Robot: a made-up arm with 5 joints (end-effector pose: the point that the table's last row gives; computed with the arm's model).
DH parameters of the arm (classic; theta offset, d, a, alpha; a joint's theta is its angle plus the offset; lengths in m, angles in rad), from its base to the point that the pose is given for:
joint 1: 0 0.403 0 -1.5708
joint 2: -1.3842 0 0.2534 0
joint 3: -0.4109 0 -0.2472 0
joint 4: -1.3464 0 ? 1.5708
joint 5: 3.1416 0.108 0 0
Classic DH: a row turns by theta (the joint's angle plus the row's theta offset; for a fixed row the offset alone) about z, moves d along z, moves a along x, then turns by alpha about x.
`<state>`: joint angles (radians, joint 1 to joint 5).
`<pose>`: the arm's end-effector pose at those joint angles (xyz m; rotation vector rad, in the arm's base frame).
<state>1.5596 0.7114 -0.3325 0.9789 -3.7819</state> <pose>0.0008 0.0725 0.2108 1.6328 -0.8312 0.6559</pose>
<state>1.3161 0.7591 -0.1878 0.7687 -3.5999</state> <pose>0.0090 0.0346 0.2114 1.4295 -1.1645 0.6075</pose>
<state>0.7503 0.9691 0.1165 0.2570 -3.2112</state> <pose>-0.0305 -0.0284 0.2369 0.7275 -1.6741 0.4841</pose>
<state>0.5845 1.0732 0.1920 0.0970 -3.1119</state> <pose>-0.0501 -0.0332 0.2501 0.4931 -1.7319 0.4412</pose>
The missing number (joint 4, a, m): -0.085
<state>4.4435 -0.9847 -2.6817 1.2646 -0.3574</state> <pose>0.0903 0.3275 0.8980 0.5658 -0.5178 0.8997</pose>
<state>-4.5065 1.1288 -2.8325 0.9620 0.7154</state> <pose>-0.1252 0.5995 0.5312 -2.0889 -1.2257 -0.3004</pose>
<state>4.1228 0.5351 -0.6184 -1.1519 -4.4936</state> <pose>-0.2070 -0.3094 0.4023 -0.9441 -2.2072 1.6758</pose>
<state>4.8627 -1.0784 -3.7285 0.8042 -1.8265</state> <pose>-0.0852 0.5628 0.4906 -0.8437 -0.1737 -0.0988</pose>
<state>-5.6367 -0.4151 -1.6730 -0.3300 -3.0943</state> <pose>0.1059 0.0799 0.9540 -0.2177 0.7049 0.6628</pose>
